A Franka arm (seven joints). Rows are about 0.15 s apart.
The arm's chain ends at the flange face. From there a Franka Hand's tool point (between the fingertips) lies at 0.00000 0.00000 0.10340 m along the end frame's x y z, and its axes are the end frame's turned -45 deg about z.
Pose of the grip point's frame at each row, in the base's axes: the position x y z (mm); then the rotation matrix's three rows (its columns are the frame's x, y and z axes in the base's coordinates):
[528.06 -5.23 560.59], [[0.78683 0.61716 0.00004], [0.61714 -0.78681 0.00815], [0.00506 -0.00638 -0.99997]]
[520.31 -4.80 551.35], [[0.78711 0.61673 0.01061], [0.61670 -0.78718 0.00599], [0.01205 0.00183 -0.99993]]
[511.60 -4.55 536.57], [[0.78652 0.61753 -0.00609], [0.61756 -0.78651 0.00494], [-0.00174 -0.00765 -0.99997]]
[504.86 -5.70 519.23], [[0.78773 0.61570 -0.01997], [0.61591 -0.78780 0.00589], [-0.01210 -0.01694 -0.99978]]
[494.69 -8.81 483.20], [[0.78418 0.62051 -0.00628], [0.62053 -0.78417 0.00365], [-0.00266 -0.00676 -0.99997]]
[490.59 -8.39 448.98], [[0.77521 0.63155 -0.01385], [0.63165 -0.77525 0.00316], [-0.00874 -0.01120 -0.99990]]
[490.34 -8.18 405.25], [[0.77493 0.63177 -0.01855], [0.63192 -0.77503 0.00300], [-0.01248 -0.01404 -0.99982]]
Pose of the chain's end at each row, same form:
[528.06 -6.07 663.99], [[0.99277 -0.11997 0.00004], [-0.11997 -0.99274 0.00815], [-0.00093 -0.00809 -0.99997]]
[519.21 -5.42 654.74], [[0.99266 -0.12048 0.01061], [-0.12055 -0.99269 0.00599], [0.00981 -0.00723 -0.99993]]
[512.23 -5.06 639.97], [[0.99281 -0.11949 -0.00609], [-0.11947 -0.99283 0.00494], [-0.00664 -0.00418 -0.99997]]
[506.92 -6.31 622.61], [[0.99237 -0.12164 -0.01997], [-0.12154 -0.99257 0.00589], [-0.02053 -0.00342 -0.99978]]
[495.34 -9.19 586.60], [[0.99327 -0.11573 -0.00628], [-0.11571 -0.99327 0.00365], [-0.00666 -0.00290 -0.99997]]
[492.02 -8.72 552.37], [[0.99473 -0.10158 -0.01385], [-0.10154 -0.99483 0.00316], [-0.01410 -0.00174 -0.99990]]
[492.26 -8.49 508.63], [[0.99469 -0.10123 -0.01855], [-0.10119 -0.99486 0.00300], [-0.01875 -0.00110 -0.99982]]

